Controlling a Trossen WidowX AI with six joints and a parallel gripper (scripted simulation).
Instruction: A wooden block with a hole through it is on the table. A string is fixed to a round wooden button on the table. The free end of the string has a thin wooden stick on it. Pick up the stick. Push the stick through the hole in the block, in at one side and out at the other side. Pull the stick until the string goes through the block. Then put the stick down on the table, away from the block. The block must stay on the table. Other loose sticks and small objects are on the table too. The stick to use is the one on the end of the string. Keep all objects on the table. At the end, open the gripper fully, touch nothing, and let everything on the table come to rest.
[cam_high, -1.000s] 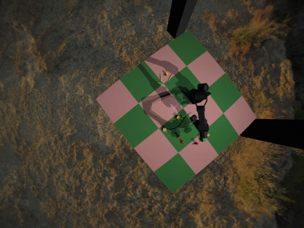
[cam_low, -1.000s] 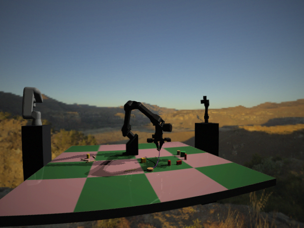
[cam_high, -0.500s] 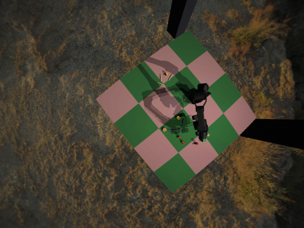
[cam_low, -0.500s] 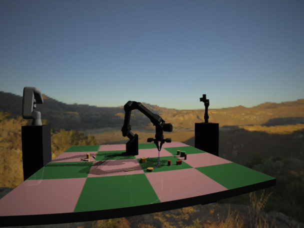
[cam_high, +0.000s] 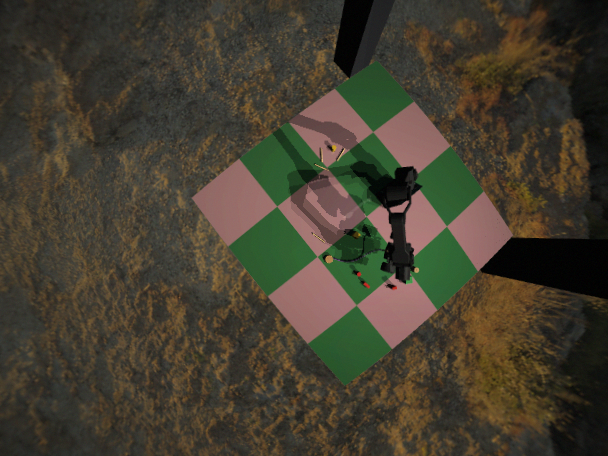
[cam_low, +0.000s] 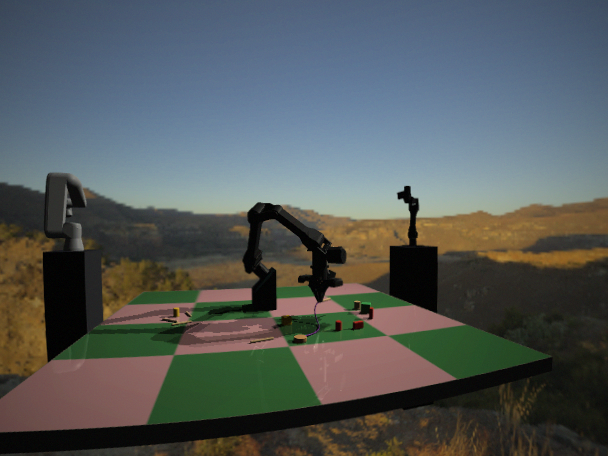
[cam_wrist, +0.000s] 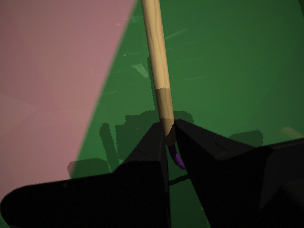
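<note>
The stick lies 1 cm to the left of my gripper tip and 1 cm behind it. Also, from my gripper tip: red cylinder 17 cm ahead, 4 cm below, 2 cm to the left; then yellow wooden block 14 cm to the right, 6 cm ahead, 4 cm below; then red block 17 cm ahead, 9 cm to the left, 5 cm below.
</note>
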